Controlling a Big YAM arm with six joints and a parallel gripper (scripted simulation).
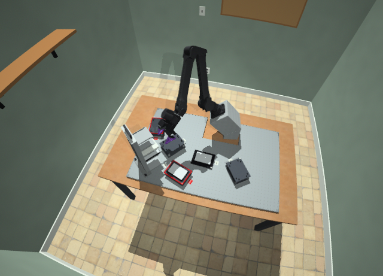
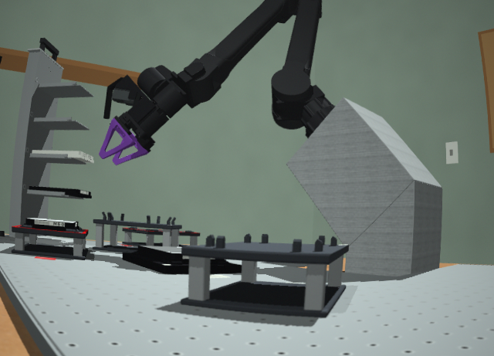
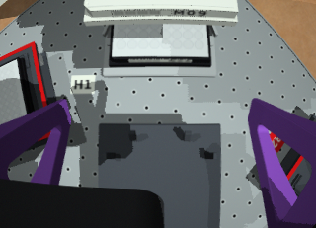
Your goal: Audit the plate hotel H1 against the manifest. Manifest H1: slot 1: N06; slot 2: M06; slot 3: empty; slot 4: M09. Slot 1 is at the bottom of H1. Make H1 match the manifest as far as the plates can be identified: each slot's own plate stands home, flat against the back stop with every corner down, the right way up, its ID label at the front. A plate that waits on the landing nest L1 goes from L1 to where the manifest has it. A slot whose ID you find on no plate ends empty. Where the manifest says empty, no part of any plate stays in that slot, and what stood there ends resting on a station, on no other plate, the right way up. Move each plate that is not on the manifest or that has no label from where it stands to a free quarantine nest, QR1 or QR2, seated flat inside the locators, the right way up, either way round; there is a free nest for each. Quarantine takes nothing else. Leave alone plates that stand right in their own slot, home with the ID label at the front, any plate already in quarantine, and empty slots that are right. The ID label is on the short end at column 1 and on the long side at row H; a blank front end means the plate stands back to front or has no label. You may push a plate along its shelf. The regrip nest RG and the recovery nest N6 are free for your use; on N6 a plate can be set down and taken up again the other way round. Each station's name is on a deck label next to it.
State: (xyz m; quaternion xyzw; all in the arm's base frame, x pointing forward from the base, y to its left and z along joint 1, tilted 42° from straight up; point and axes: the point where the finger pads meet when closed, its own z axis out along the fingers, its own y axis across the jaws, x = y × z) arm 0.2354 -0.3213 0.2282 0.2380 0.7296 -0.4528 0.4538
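Right now the white well plate is 8 cm ahead of my hand and 9 cm to the right of it. From my hand the other things lie so: H1 deck label: 12 cm ahead, 1 cm to the left, 19 cm below; then plate hotel H1: 13 cm ahead, 15 cm to the right, 2 cm above; then regrip nest: 5 cm behind, 5 cm to the left, 13 cm below.
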